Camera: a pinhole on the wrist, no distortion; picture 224 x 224 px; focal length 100.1 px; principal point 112.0 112.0 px. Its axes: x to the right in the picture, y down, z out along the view. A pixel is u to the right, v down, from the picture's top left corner.
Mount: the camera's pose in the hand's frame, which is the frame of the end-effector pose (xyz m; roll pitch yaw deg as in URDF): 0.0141 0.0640 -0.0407 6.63 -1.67 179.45
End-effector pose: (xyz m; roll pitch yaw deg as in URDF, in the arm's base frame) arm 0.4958 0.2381 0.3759 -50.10 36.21 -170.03
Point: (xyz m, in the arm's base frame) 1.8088 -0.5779 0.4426
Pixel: outside the picture
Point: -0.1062 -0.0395 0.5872
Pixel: 37 201
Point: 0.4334 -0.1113 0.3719
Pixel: 90 96
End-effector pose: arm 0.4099 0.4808 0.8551 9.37 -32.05 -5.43
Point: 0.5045 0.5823 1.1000
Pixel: 19 86
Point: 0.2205 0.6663 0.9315
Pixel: 192 58
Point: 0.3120 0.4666 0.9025
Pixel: 172 183
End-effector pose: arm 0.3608 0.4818 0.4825 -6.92 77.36 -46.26
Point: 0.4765 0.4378 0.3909
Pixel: 41 139
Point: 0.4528 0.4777 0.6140
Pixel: 210 134
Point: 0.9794 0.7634 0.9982
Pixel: 211 15
